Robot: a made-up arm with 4 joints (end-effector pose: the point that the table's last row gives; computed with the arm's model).
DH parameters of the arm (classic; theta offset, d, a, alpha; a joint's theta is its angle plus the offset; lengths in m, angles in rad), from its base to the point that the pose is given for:
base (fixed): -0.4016 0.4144 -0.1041 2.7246
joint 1: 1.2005 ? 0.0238 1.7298
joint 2: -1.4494 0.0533 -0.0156 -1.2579
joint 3: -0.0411 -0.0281 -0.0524 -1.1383
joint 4: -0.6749 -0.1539 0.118 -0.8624
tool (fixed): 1.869 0.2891 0 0
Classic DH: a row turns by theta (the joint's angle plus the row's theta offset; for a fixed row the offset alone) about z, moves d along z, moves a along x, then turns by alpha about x.
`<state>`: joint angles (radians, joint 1 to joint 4).
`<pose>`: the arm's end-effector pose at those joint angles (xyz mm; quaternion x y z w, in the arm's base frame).
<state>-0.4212 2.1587 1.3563 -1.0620</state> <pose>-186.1 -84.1 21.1 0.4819 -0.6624 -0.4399 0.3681</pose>
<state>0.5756 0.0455 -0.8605 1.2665</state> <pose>-187.6 164.2 144.5 -0.6347 0.1024 0.6765 0.3591</pose>
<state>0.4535 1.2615 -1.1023 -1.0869</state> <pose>46.4 -220.3 167.7 0.5554 -0.1273 0.3078 0.7620</pose>
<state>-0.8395 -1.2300 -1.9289 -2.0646</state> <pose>18.2 -106.4 370.5 -0.3731 0.2598 -0.2268 0.8613</pose>
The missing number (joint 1, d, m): 0.2618
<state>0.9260 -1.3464 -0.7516 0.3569</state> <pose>3.5 -35.7 29.5 -0.4958 0.6843 0.2930 0.4472</pose>
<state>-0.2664 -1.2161 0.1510 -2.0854</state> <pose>99.4 -135.6 325.6 -0.0463 0.0429 0.4372 0.8971</pose>
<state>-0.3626 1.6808 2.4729 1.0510</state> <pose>-48.4 62.2 424.7 -0.4963 -0.0831 -0.6801 0.5331</pose>
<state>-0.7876 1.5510 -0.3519 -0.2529</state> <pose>60.0 -147.7 228.8 0.5836 -0.2891 0.4861 0.5827</pose>
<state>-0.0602 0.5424 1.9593 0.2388</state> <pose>-240.5 63.6 69.3 -0.4835 -0.8163 -0.2188 0.2278</pose>
